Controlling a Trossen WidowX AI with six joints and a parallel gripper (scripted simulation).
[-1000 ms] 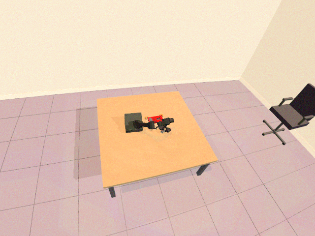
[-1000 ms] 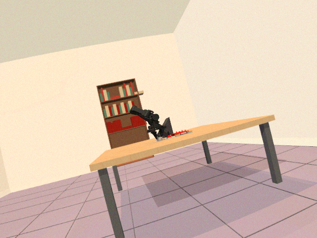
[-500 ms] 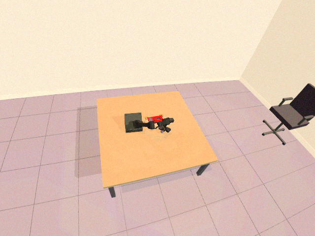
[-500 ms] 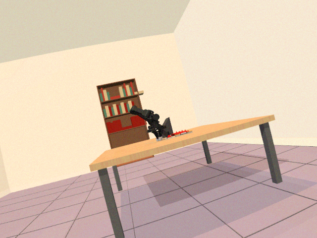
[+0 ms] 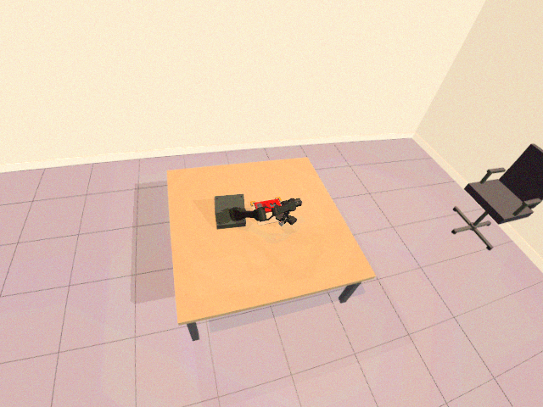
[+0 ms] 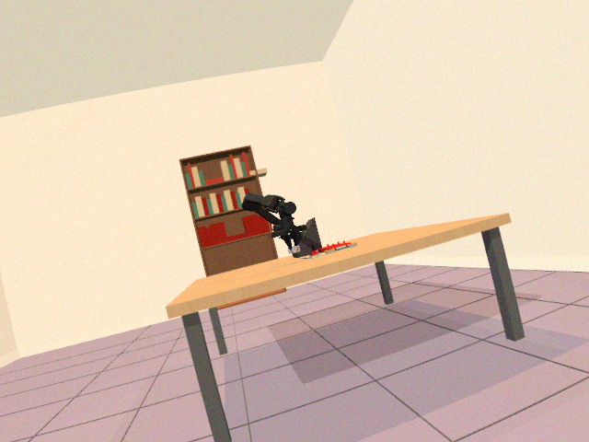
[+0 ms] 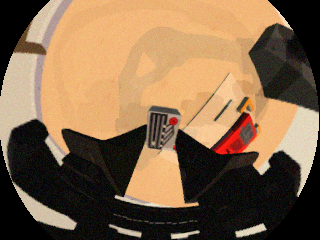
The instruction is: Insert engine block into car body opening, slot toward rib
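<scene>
Now: gripper tip 30 mm past the pale flat plate, 180 mm to the right of it and 50 mm above it. From my gripper tip the other things lie so: grey engine block (10 mm below).
</scene>
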